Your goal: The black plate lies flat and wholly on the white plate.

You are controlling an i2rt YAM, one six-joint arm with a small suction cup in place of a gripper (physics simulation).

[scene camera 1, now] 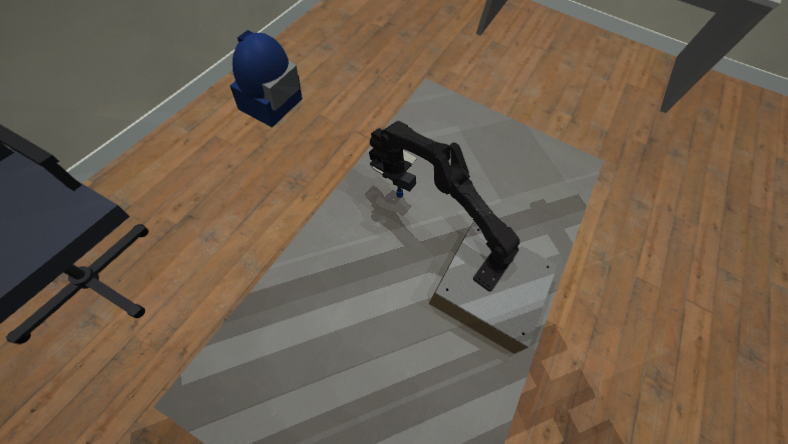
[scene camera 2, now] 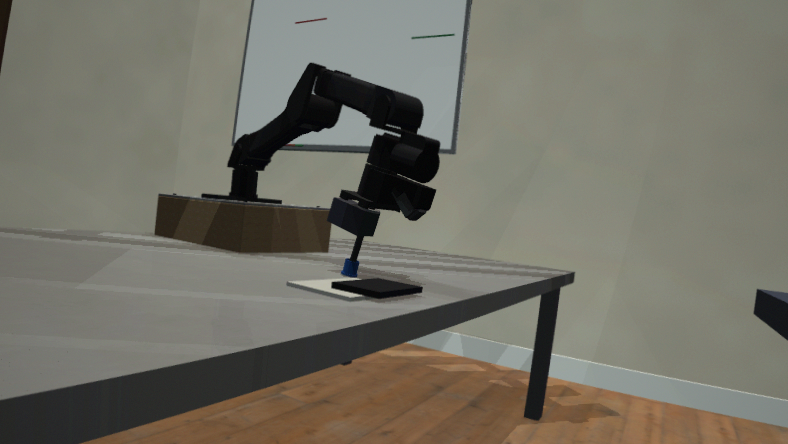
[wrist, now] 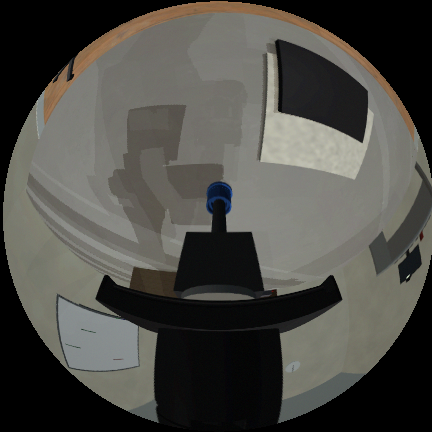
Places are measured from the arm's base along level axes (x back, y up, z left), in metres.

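Pixels of known places: hand, tool point: [scene camera 1: 400, 195] [scene camera 2: 348, 274] [wrist: 218, 193]; arm's base, link origin: [scene camera 1: 496, 264] [scene camera 2: 242, 200].
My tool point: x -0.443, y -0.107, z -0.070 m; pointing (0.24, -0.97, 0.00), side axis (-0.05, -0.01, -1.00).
Note:
Ahead of a thing's pixels: the offset from my tool point to its top centre. "spot": to the spot under its first point. Level surfaces: height alone.
The black plate {dx -0.150, dy +0.012, dz -0.098 m} [scene camera 2: 380, 287] [wrist: 322, 92] lies on the far part of the white plate {dx -0.112, dy +0.003, dz -0.111 m} [scene camera 2: 314, 285] [wrist: 310, 150] and looks flat. In the wrist view it juts past the white plate's far edge, and a wide strip of white shows on the near side. In scene camera 1 a bit of the white plate {spot: dx -0.078, dy +0.003, dz -0.174 m} [scene camera 1: 410, 158] shows behind the wrist; the black plate is mostly or wholly hidden there. My suction cup [scene camera 1: 399, 193] [scene camera 2: 350, 268] [wrist: 219, 195] is blue and holds nothing. It hangs above the table, beside the plates, touching neither; in the wrist view they lie up and to the right.
The grey table {dy -0.003 m} [scene camera 1: 308, 330] [scene camera 2: 137, 308] carries the plates near one edge. My arm's base stands on a wooden box [scene camera 1: 474, 322] [scene camera 2: 237, 226] farther back. A blue rounded object [scene camera 1: 259, 63] stands off the table, and a dark chair-like piece [scene camera 1: 49, 209] is at the left.

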